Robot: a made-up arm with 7 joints. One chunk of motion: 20 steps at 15 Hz.
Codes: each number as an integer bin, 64 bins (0 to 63) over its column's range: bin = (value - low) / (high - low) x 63, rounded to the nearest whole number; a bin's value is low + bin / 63 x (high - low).
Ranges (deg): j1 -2.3..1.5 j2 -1.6..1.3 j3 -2.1..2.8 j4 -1..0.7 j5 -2.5..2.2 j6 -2..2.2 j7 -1.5..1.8
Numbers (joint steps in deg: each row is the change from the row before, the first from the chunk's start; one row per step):
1: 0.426 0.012 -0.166 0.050 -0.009 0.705 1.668
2: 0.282 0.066 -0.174 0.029 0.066 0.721 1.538
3: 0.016 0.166 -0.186 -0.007 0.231 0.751 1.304
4: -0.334 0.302 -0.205 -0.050 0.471 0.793 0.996
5: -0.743 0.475 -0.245 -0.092 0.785 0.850 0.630
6: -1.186 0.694 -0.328 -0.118 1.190 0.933 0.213
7: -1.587 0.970 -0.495 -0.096 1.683 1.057 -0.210
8: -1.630 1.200 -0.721 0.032 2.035 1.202 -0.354
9: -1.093 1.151 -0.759 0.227 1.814 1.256 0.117
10: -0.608 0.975 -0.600 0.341 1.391 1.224 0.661
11: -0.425 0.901 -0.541 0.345 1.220 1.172 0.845
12: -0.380 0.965 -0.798 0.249 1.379 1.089 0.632
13: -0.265 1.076 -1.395 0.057 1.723 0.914 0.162
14: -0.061 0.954 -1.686 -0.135 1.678 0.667 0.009
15: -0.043 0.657 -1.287 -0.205 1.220 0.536 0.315
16: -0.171 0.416 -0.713 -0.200 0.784 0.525 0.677
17: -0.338 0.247 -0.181 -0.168 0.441 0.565 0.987
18: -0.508 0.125 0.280 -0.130 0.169 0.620 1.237
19: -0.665 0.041 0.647 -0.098 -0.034 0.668 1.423
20: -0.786 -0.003 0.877 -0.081 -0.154 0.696 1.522
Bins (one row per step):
1: 45 35 25 39 33 41 60
2: 43 36 25 38 34 41 58
3: 38 38 25 37 37 41 54
4: 33 41 24 35 40 42 48
5: 26 45 24 34 44 43 41
6: 18 50 23 33 49 44 33
7: 12 56 21 34 56 46 25
8: 11 61 18 38 61 48 22
9: 20 60 17 45 58 49 31
10: 28 56 19 50 52 48 41
11: 31 54 20 50 50 48 45
12: 32 56 17 46 52 46 41
13: 34 58 9 39 57 44 32
14: 37 55 5 32 56 40 29
15: 37 49 10 29 50 38 35
16: 35 44 18 30 44 38 42
17: 33 40 25 31 39 38 47
18: 30 37 31 32 36 39 52
19: 27 36 35 33 33 40 56
20: 25 35 38 34 31 40 58

